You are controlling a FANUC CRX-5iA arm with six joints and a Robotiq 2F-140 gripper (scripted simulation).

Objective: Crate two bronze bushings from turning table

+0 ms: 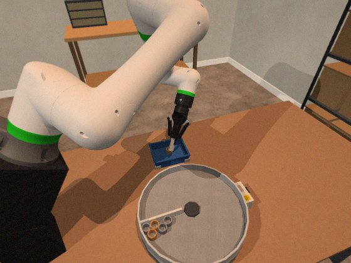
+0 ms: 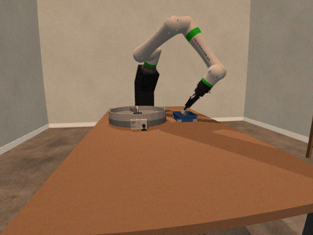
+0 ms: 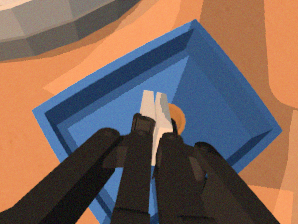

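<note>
My gripper is now 20 mm past the blue crate and 60 mm above it. The rest, counted from my hand: turning table (60 mm ahead, 350 mm to the right, 30 mm below).
</note>
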